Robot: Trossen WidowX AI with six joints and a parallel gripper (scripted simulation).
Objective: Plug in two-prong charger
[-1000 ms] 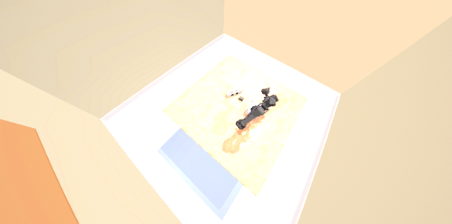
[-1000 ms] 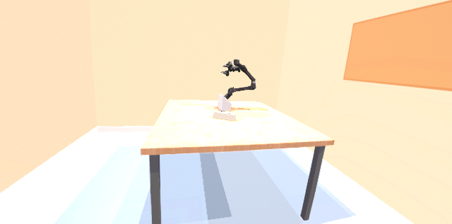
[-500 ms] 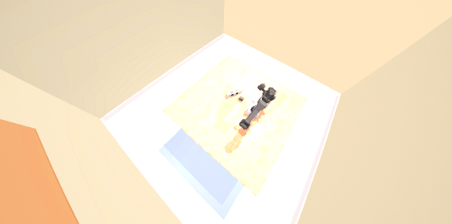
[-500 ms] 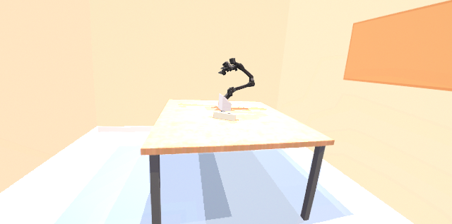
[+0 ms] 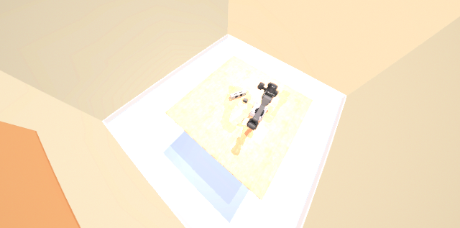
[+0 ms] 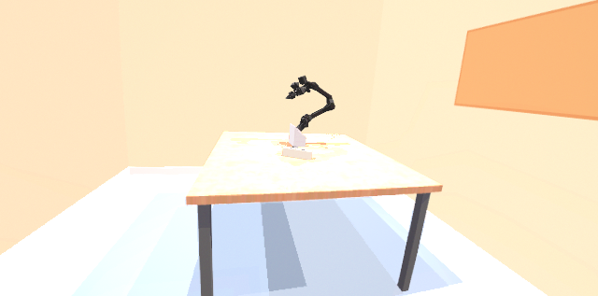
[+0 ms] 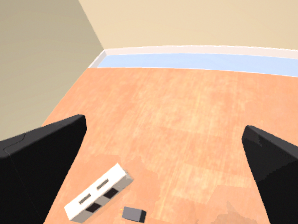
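Right now the black two-prong charger is 380 mm below my gripper tip, 170 mm ahead of it and 60 mm to the left of it.
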